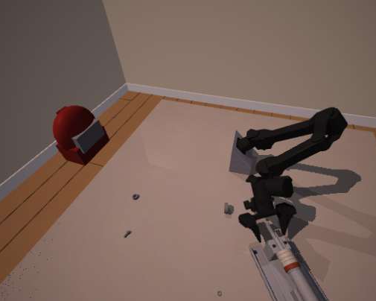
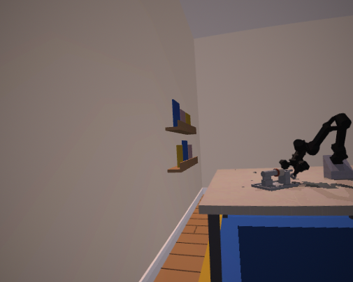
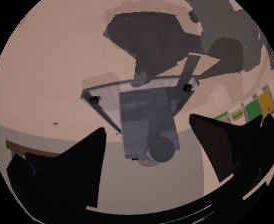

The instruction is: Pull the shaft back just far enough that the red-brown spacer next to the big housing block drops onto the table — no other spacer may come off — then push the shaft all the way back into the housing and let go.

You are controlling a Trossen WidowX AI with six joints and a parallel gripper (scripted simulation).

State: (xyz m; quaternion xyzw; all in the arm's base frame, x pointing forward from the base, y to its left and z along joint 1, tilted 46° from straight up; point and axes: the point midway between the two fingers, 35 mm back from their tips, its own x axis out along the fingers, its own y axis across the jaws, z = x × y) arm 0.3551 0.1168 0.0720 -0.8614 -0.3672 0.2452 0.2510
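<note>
Right now the cream spacer is 6 cm ahead of my gripper tip, 3 cm to the left of it and 2 cm above it. From my gripper tip the other things lie so: thin grey shaft 6 cm ahead, 4 cm to the left, 3 cm above; grey cylinder 10 cm behind, 17 cm to the right, 3 cm below; red-brown spacer 8 cm ahead, 5 cm to the left, 2 cm above.
</note>
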